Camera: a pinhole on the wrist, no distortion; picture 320 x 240 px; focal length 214.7 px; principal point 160.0 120.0 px. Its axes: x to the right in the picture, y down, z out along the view. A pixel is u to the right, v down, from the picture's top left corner.
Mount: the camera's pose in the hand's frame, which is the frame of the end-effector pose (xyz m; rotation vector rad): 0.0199 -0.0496 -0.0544 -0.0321 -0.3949 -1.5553
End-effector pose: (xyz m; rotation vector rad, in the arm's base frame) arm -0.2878 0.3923 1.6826 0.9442 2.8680 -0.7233
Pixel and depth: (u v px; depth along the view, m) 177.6 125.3 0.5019
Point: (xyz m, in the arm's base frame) -0.2410 0.1886 1.2956
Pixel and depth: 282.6 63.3 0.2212
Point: -0.2972 0.1849 1.5921
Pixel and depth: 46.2 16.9 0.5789
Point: 0.2012 0.3127 1.2774
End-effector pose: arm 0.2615 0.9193 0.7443 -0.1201 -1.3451 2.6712
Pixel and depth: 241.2 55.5 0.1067
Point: 0.2969 0.9101 0.8226
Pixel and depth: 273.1 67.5 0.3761
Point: 0.3888 0.7150 1.0561
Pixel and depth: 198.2 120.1 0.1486
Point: 0.2665 0.8649 0.8275
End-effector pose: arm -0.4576 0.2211 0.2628 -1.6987 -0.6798 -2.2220
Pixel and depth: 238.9 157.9 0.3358
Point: -0.2380 0.4440 0.3077
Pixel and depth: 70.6 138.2 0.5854
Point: 0.0882 0.1492 0.3703
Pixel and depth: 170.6 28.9 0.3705
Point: -0.1651 0.3162 0.1142
